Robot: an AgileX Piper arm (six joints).
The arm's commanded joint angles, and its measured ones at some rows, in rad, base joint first. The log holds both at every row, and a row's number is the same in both.
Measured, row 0:
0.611 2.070 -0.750 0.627 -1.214 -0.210
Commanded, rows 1 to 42:
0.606 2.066 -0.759 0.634 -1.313 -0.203
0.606 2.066 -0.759 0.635 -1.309 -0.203
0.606 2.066 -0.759 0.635 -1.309 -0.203
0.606 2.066 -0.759 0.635 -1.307 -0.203
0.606 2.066 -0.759 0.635 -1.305 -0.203
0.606 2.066 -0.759 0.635 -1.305 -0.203
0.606 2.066 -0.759 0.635 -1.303 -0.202
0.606 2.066 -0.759 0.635 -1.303 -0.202
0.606 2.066 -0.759 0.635 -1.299 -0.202
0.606 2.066 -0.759 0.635 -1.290 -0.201
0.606 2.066 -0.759 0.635 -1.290 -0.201
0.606 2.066 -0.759 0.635 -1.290 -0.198
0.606 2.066 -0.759 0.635 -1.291 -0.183
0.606 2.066 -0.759 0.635 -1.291 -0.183
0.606 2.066 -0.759 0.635 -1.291 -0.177
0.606 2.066 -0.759 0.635 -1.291 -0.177
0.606 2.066 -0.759 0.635 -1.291 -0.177
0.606 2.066 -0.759 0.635 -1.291 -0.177
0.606 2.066 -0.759 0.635 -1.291 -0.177
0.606 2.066 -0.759 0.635 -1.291 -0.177
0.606 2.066 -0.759 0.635 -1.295 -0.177
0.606 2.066 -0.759 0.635 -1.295 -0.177
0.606 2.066 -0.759 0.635 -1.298 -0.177
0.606 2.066 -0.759 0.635 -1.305 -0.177
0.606 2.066 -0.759 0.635 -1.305 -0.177
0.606 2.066 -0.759 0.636 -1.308 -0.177
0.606 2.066 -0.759 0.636 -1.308 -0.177
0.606 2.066 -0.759 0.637 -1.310 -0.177
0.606 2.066 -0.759 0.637 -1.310 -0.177
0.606 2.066 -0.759 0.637 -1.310 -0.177
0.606 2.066 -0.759 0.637 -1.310 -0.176
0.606 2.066 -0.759 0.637 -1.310 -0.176
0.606 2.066 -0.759 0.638 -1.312 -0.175
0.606 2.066 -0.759 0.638 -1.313 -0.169
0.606 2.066 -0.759 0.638 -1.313 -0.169
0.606 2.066 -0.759 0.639 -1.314 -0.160
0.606 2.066 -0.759 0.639 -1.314 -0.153
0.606 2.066 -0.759 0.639 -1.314 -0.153
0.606 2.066 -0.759 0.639 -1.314 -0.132
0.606 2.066 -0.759 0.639 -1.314 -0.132
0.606 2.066 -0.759 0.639 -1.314 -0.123
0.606 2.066 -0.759 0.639 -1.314 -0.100
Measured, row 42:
0.611 2.070 -0.750 0.642 -1.214 -0.142
